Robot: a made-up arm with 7 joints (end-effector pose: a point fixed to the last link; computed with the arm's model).
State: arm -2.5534 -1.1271 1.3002 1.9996 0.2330 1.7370 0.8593
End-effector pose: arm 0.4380 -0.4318 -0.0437 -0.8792 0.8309 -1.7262
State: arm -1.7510 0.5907 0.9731 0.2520 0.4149 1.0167 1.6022
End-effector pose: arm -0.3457 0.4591 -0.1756 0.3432 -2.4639 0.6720
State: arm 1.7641 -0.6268 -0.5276 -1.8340 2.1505 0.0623 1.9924
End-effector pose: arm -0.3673 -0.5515 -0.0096 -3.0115 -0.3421 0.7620
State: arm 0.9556 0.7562 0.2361 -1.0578 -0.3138 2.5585 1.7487
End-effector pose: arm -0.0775 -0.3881 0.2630 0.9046 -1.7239 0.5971
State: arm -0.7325 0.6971 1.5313 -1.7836 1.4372 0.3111 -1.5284
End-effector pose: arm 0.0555 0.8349 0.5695 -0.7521 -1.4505 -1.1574
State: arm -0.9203 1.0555 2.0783 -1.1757 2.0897 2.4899 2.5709
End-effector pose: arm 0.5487 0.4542 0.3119 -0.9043 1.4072 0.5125
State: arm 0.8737 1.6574 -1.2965 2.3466 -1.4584 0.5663 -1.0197
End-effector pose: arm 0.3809 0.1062 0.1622 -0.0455 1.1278 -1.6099
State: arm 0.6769 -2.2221 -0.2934 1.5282 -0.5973 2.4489 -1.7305
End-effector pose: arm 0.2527 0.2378 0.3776 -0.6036 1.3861 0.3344
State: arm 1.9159 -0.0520 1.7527 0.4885 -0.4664 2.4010 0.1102
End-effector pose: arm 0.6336 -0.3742 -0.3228 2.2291 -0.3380 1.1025
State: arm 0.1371 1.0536 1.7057 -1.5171 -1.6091 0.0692 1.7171
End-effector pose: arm 0.4663 -0.2371 0.2696 -2.2955 -0.3091 -1.7763
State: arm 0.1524 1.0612 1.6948 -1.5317 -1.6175 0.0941 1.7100
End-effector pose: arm 0.4554 -0.2433 0.2810 -2.3010 -0.2697 -1.8358
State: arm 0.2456 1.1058 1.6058 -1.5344 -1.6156 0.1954 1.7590
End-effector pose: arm 0.3799 -0.3048 0.2981 -2.3849 0.0102 -1.9777
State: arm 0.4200 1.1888 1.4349 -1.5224 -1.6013 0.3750 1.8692
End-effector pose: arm 0.2189 -0.3804 0.3122 2.1949 -0.5522 1.9090
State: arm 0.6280 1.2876 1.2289 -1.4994 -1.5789 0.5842 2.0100
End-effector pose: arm 0.0217 -0.3906 0.3118 1.8433 -1.1194 1.7328
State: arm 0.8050 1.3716 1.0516 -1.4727 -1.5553 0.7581 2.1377
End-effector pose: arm -0.1227 -0.3366 0.3002 1.5067 -1.5332 1.5942
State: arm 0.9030 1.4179 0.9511 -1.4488 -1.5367 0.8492 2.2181
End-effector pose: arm -0.1855 -0.2881 0.2874 1.3226 -1.7381 1.5314
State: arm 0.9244 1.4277 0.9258 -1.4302 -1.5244 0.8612 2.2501
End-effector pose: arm -0.1974 -0.2771 0.2772 1.3143 -1.7900 1.5190
